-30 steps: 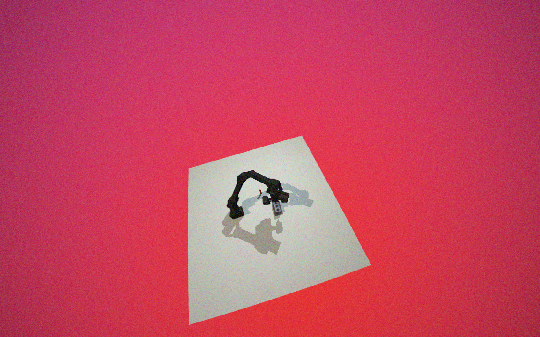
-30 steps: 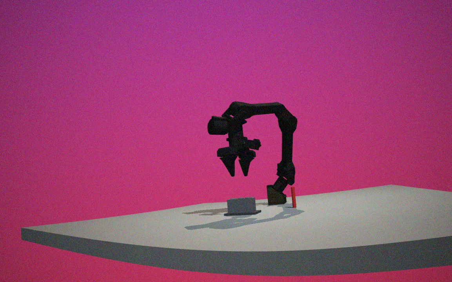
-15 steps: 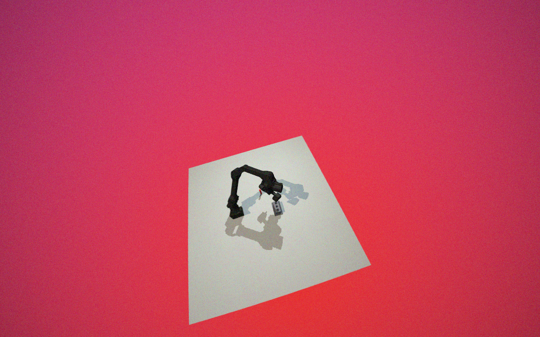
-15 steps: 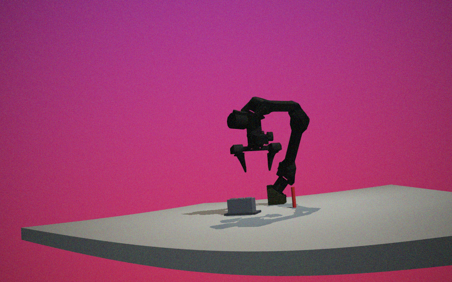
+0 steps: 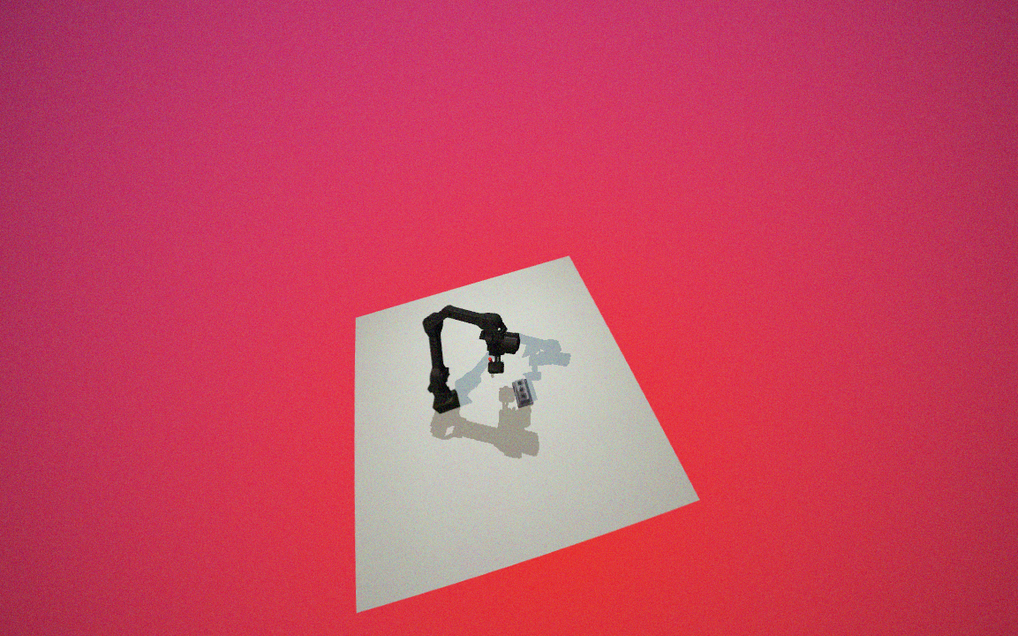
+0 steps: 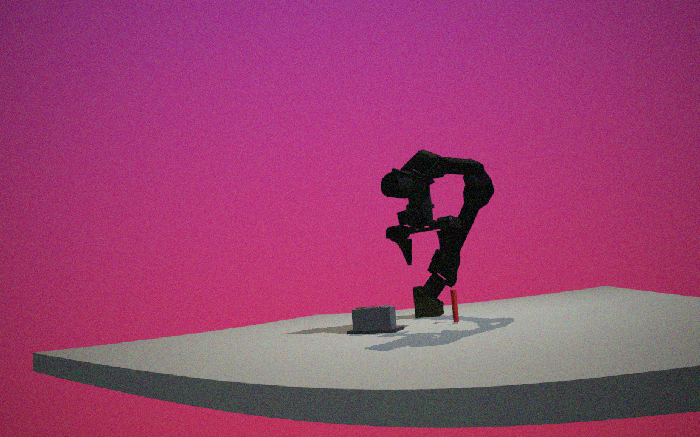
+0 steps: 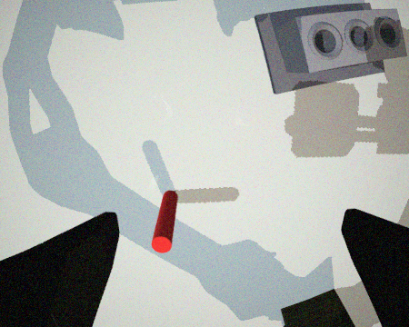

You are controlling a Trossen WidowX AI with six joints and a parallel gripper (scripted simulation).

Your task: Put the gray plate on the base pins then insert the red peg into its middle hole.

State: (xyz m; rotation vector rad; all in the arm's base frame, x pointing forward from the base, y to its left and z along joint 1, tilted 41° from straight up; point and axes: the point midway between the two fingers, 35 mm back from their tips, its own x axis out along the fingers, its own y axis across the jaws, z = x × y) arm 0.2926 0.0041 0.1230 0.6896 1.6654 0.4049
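The red peg is 50 mm behind my gripper tip, 50 mm to the left of it and 110 mm below it. Round my gripper tip: dark flat base 60 mm ahead, 120 mm to the right, 140 mm below; then plate 60 mm ahead, 120 mm to the right, 110 mm below.
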